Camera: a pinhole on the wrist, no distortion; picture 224 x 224 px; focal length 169.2 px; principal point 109.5 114.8 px. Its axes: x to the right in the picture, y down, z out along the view. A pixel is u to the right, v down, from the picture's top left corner.
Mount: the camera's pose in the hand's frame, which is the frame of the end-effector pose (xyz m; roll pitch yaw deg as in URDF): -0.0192 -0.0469 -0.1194 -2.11 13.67 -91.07
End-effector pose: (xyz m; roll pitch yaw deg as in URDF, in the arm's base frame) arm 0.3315 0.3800 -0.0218 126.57 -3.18 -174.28
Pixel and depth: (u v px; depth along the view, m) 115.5 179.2 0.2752
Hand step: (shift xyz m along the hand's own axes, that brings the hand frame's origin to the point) 0.0942 -0.1226 0.1418
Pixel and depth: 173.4 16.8 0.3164
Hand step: -0.1942 -0.2361 0.1661
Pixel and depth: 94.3 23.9 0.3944
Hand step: -0.2175 -0.1038 0.2795
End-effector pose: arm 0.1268 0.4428 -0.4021 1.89 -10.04 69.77
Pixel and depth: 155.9 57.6 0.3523
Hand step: -0.1286 -0.2230 0.2041
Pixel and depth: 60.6 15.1 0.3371
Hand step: -0.2050 -0.0301 0.2381
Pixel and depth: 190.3 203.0 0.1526
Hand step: 0.0639 -0.1546 0.0087
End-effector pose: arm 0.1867 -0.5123 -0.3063 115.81 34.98 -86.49
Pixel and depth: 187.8 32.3 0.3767
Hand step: -0.1937 -0.3036 0.2118
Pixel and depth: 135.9 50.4 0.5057
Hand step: -0.1966 -0.2414 0.3599
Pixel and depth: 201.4 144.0 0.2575
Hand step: 0.0310 -0.2442 0.0960
